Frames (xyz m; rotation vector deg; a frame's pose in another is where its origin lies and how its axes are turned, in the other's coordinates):
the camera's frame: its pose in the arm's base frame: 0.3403 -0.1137 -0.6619 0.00 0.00 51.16
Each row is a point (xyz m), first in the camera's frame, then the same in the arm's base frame.
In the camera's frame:
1: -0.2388 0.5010 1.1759
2: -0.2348 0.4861 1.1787
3: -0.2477 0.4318 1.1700
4: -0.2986 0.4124 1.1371
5: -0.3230 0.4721 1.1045
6: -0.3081 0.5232 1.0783
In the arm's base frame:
1: -0.1997 0.0145 0.5140
2: -0.1856 0.0083 0.5168
3: -0.1514 -0.0358 0.5081
4: -0.1682 -0.0876 0.4752
5: -0.2300 -0.0692 0.4426
6: -0.2604 -0.0256 0.4164

